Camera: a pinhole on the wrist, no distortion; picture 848 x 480 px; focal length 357.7 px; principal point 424.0 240.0 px. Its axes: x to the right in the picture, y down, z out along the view. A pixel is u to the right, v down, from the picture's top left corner.
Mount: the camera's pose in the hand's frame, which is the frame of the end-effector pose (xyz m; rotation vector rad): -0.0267 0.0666 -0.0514 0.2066 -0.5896 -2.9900
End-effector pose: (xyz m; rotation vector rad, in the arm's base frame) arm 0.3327 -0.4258 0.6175 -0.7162 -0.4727 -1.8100
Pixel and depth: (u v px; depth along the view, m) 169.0 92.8 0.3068
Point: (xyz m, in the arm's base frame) 0.6528 -0.5007 0.8548
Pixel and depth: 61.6 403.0 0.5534
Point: 0.4701 -0.3952 1.3805
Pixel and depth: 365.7 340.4 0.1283
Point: 0.4367 -0.3863 0.6611
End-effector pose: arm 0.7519 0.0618 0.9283 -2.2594 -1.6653 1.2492
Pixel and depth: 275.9 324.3 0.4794
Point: 0.5970 -0.0956 0.4869
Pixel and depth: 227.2 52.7 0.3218
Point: 0.9101 -0.0898 0.5674
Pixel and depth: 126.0 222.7 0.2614
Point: 0.7851 0.0212 0.6080
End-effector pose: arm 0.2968 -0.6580 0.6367 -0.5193 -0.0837 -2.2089
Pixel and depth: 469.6 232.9 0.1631
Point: 0.4656 -0.6656 0.6797
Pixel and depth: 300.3 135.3 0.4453
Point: 0.6576 -0.8565 0.9100
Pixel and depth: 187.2 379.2 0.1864
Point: 0.3740 -0.7256 0.8025
